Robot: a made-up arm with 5 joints. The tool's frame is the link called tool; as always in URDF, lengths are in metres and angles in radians. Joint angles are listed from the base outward.
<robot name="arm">
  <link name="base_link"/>
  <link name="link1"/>
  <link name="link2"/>
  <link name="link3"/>
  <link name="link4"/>
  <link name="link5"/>
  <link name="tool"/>
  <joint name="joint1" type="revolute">
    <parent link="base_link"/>
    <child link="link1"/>
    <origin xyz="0.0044 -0.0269 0.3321" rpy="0 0 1.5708"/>
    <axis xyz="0 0 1"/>
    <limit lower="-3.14" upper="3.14"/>
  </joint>
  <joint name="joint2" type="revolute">
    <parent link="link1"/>
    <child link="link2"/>
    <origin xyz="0.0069 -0.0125 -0.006" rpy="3.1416 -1.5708 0"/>
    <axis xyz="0 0 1"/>
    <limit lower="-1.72" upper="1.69"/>
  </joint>
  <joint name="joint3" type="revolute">
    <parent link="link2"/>
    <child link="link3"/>
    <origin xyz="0.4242 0.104 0.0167" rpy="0 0 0"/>
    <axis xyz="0 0 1"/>
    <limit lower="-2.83" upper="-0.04"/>
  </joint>
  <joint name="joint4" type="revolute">
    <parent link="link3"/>
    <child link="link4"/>
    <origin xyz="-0.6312 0.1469 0.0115" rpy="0 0 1.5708"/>
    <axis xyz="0 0 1"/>
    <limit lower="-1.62" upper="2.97"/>
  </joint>
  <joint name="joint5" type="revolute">
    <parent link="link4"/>
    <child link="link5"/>
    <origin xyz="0.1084 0.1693 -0.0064" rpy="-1.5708 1.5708 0"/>
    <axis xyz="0 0 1"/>
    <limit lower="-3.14" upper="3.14"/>
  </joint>
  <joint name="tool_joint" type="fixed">
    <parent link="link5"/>
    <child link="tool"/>
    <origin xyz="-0.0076 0.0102 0.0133" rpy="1.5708 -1.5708 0"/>
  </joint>
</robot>
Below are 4 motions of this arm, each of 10 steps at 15 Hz.
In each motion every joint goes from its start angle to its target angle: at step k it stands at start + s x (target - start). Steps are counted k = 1, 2, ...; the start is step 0. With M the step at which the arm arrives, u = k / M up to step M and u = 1 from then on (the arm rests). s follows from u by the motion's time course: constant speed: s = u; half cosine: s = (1 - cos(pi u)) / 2; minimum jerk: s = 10 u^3 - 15 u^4 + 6 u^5.
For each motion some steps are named. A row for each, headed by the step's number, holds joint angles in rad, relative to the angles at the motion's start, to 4 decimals.
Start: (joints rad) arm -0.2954 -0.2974 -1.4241 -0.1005 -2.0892
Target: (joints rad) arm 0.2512 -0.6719 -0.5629 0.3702 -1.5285
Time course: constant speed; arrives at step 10
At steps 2, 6, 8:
2: 0.1093 -0.0749 0.1722 0.0941 0.1121
6: 0.3280 -0.2247 0.5167 0.2824 0.3364
8: 0.4373 -0.2996 0.6890 0.3766 0.4486

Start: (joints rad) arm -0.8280 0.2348 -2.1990 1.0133 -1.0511
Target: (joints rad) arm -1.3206 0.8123 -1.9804 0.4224 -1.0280
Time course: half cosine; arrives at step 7
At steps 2, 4, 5, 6, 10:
2: -0.0927 0.1087 0.0412 -0.1112 0.0043
4: -0.3011 0.3530 0.1336 -0.3612 0.0141
5: -0.3999 0.4688 0.1774 -0.4797 0.0188
6: -0.4682 0.5489 0.2078 -0.5616 0.0220
10: -0.4926 0.5775 0.2186 -0.5909 0.0231

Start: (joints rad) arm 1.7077 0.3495 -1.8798 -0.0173 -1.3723
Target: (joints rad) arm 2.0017 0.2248 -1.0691 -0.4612 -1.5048
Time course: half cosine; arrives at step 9
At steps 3, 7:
3: 0.0735 -0.0312 0.2027 -0.1110 -0.0331
7: 0.2596 -0.1101 0.7159 -0.3920 -0.1170

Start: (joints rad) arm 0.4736 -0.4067 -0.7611 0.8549 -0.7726
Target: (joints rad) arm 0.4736 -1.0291 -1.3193 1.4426 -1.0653
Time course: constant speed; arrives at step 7
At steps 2, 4, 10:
2: 0.0000 -0.1778 -0.1595 0.1679 -0.0836
4: 0.0000 -0.3557 -0.3190 0.3358 -0.1673
10: 0.0000 -0.6224 -0.5582 0.5877 -0.2927

